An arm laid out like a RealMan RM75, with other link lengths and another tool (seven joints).
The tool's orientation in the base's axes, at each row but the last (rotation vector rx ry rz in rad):
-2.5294 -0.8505 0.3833
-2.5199 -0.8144 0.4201
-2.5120 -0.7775 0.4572
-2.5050 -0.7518 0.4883
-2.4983 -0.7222 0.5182
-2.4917 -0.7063 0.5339
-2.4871 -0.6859 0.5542
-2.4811 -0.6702 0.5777
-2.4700 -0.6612 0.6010
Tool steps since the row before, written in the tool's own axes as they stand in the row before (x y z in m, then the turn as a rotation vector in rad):
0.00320 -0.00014 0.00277 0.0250 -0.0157 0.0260
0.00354 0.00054 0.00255 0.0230 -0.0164 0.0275
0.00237 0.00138 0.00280 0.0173 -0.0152 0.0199
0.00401 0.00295 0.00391 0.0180 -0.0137 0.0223
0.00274 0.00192 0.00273 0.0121 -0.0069 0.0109
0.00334 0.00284 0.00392 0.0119 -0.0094 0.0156
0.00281 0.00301 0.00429 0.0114 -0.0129 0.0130
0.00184 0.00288 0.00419 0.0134 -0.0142 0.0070
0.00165 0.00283 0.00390 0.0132 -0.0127 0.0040
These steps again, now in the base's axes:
0.00132 0.00298 -0.00270 0.0013 0.0351 -0.0177
0.00195 0.00261 -0.00295 -0.0012 0.0349 -0.0184
0.00124 0.00134 -0.00347 -0.0018 0.0281 -0.0116
0.00260 0.00150 -0.00557 -0.0018 0.0282 -0.0146
0.00162 0.00109 -0.00385 0.0017 0.0158 -0.0077
0.00181 0.00115 -0.00548 -0.0017 0.0192 -0.0101
0.00117 0.00083 -0.00577 -0.0021 0.0206 -0.0059
0.00030 0.00033 -0.00539 0.0021 0.0206 -0.0010
0.00017 0.00017 -0.00509 0.0040 0.0183 0.0005

